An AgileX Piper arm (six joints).
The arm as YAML. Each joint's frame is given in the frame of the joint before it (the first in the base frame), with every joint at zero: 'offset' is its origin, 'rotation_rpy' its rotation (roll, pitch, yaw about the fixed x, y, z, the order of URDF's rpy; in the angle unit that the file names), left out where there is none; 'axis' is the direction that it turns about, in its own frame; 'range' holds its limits. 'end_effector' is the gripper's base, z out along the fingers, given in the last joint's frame.
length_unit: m
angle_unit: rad
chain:
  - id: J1
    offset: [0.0, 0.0, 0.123]
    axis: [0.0, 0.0, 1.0]
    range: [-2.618, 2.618]
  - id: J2
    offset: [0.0, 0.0, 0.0]
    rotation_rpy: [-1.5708, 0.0, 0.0]
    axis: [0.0, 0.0, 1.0]
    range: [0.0, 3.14]
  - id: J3
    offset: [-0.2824, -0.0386, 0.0]
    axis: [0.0, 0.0, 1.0]
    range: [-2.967, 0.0]
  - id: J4
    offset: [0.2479, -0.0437, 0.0]
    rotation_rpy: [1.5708, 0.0, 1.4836]
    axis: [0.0, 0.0, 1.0]
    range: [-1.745, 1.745]
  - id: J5
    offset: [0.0, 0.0, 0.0]
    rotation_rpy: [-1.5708, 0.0, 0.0]
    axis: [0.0, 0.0, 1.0]
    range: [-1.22, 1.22]
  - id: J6
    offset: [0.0, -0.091, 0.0]
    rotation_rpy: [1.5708, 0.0, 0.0]
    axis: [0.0, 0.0, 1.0]
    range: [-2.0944, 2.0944]
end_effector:
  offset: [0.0, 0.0, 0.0]
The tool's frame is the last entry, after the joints.
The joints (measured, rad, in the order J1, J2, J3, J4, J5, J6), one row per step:
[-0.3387 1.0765 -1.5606 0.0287 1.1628 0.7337]
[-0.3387 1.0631 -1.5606 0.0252 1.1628 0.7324]
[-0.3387 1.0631 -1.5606 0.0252 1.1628 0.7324]
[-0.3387 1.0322 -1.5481 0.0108 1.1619 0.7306]
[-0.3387 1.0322 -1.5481 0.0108 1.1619 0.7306]
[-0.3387 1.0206 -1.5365 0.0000 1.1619 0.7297]
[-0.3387 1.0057 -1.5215 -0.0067 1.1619 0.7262]
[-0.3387 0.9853 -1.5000 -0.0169 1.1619 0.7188]
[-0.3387 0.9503 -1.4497 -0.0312 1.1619 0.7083]
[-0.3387 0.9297 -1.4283 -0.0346 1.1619 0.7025]
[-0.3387 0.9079 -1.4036 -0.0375 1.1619 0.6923]
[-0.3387 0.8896 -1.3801 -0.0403 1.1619 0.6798]
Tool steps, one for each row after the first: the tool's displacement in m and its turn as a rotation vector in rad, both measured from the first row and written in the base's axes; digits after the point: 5 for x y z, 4 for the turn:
[-0.00479 0.00138 0.00230 -0.0083 -0.0113 -0.0012]
[-0.00479 0.00138 0.00230 -0.0083 -0.0113 -0.0012]
[-0.01473 0.00360 0.00403 -0.0274 -0.0251 -0.0082]
[-0.01473 0.00360 0.00403 -0.0274 -0.0251 -0.0082]
[-0.01788 0.00376 0.00272 -0.0366 -0.0218 -0.0137]
[-0.02172 0.00452 0.00095 -0.0446 -0.0189 -0.0155]
[-0.02685 0.00542 -0.00181 -0.0581 -0.0130 -0.0171]
[-0.03408 0.00670 -0.01045 -0.0727 0.0085 -0.0188]
[-0.03897 0.00812 -0.01345 -0.0796 0.0118 -0.0174]
[-0.04386 0.00959 -0.01730 -0.0890 0.0183 -0.0132]
[-0.04765 0.01068 -0.02138 -0.0993 0.0275 -0.0076]

